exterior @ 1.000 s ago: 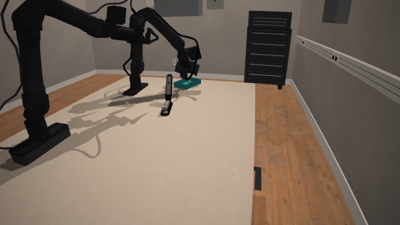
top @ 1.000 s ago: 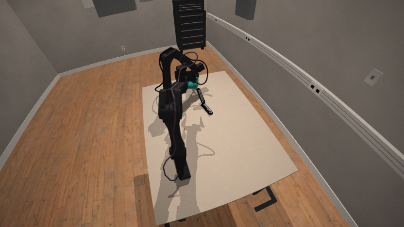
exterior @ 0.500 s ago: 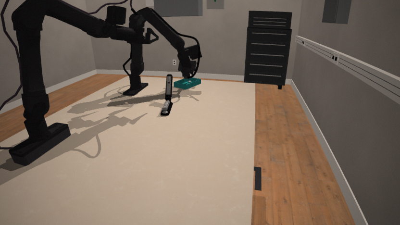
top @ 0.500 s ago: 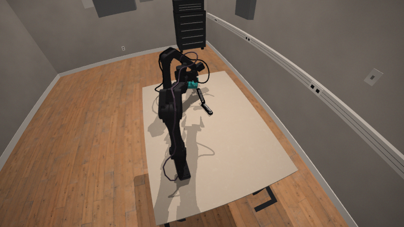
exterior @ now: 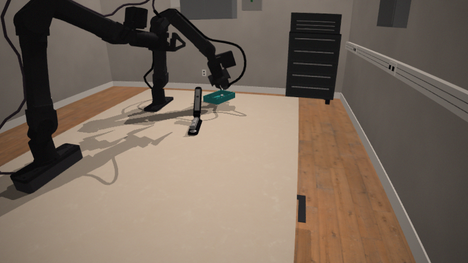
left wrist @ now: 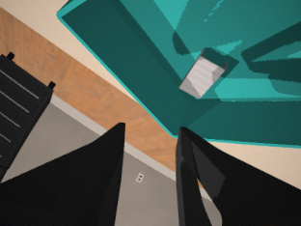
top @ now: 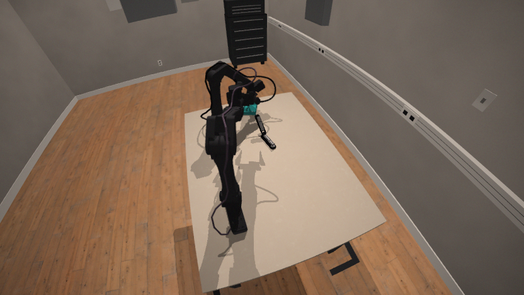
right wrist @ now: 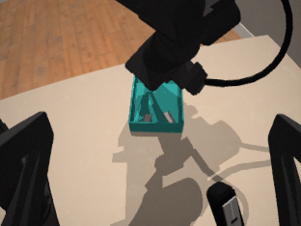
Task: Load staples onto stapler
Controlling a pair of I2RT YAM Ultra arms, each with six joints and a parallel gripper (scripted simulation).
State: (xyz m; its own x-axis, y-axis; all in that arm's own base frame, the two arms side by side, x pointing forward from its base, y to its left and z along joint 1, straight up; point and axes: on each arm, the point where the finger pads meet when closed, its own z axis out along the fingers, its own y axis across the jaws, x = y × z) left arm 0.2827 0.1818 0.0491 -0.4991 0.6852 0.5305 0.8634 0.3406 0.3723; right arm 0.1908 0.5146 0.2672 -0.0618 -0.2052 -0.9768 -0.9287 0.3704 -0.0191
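My left hand is 1 cm past the staple stick and 4 cm above it. Round my left hand: black stapler: 1 cm ahead, 37 cm to the right, 1 cm below; teal tray: 5 cm to the right, 4 cm below.
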